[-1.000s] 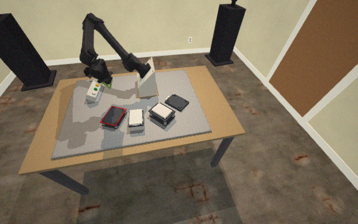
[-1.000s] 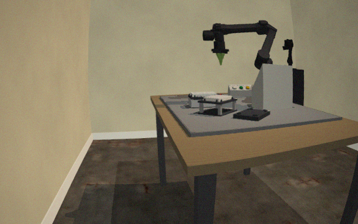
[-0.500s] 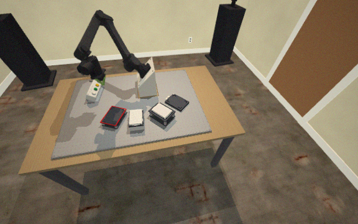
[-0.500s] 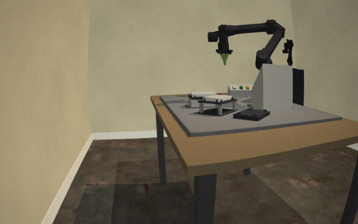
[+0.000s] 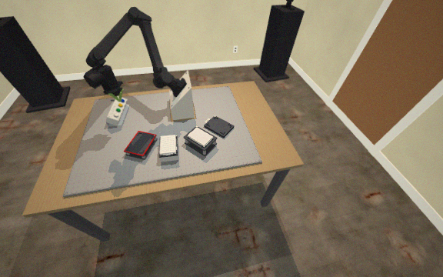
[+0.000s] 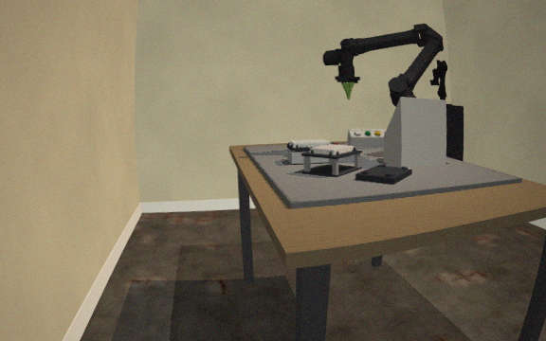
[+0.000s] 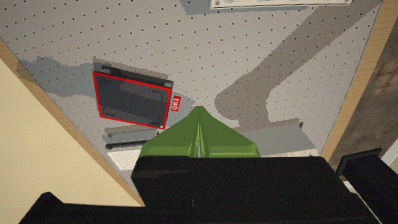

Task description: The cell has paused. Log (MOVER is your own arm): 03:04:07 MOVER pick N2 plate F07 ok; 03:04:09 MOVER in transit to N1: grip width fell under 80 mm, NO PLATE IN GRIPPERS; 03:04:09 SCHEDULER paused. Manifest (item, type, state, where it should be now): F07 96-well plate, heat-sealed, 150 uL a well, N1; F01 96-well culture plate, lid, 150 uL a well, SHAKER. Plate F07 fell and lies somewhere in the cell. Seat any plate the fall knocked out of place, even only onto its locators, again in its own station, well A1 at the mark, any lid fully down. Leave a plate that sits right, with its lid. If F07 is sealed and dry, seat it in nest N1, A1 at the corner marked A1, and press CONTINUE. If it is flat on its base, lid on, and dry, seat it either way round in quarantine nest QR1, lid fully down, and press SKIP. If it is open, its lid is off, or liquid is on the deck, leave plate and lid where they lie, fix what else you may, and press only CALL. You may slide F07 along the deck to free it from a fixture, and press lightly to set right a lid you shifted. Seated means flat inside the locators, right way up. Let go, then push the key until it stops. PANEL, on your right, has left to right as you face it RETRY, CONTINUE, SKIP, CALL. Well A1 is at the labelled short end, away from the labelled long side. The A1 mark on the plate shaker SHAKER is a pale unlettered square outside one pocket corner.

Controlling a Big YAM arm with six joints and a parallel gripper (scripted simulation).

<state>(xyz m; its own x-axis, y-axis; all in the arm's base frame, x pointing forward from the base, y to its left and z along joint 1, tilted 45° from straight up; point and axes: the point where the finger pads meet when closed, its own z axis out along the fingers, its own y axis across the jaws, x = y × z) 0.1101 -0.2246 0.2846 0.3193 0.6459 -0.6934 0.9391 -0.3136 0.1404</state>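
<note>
My gripper is now 16 cm above the green continue key, 13 cm past it and 6 cm to the left of it. The rest, counted from my hand: red-framed nest 19 cm below, 18 cm ahead, 5 cm to the left; yellow skip key 18 cm behind, 16 cm below, 5 cm to the right; white retry key 16 cm below, 8 cm to the right, 8 cm behind.
</note>
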